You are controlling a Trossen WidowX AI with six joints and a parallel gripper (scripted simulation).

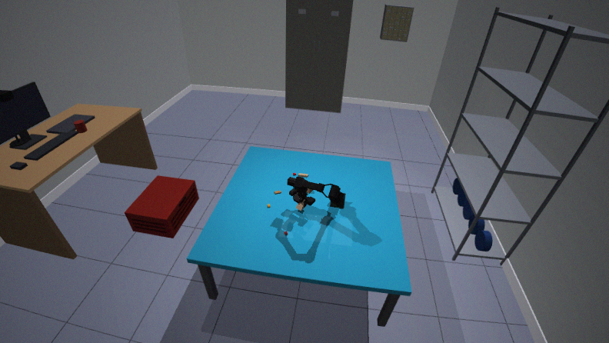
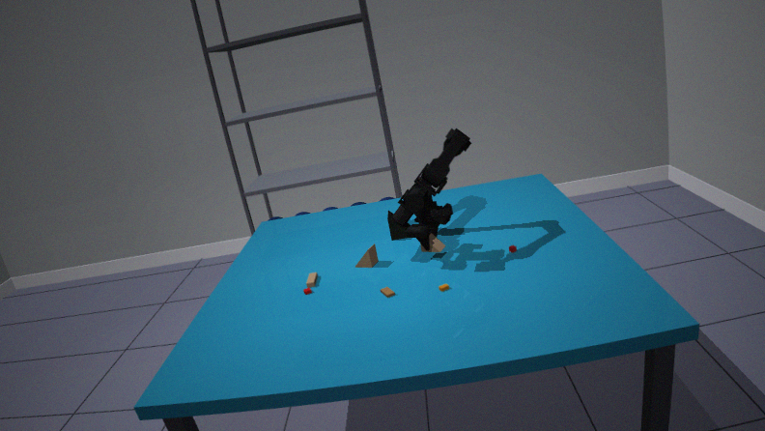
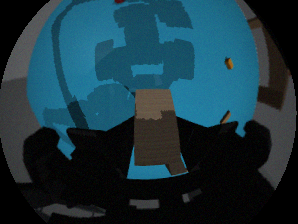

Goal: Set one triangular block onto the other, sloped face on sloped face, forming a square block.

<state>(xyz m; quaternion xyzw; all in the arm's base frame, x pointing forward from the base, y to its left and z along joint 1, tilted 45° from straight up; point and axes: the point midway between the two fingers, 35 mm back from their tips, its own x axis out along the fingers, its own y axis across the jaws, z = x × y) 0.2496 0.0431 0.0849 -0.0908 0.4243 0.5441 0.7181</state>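
The triangular block lies 10 mm to the right of my gripper tip and 10 mm above it. Also, from my gripper tip: red cube 70 mm ahead, 240 mm to the left, 30 mm below; then brown piece 200 mm ahead, 150 mm to the right, 30 mm below; then orange piece 230 mm ahead, 10 mm to the left, 30 mm below.
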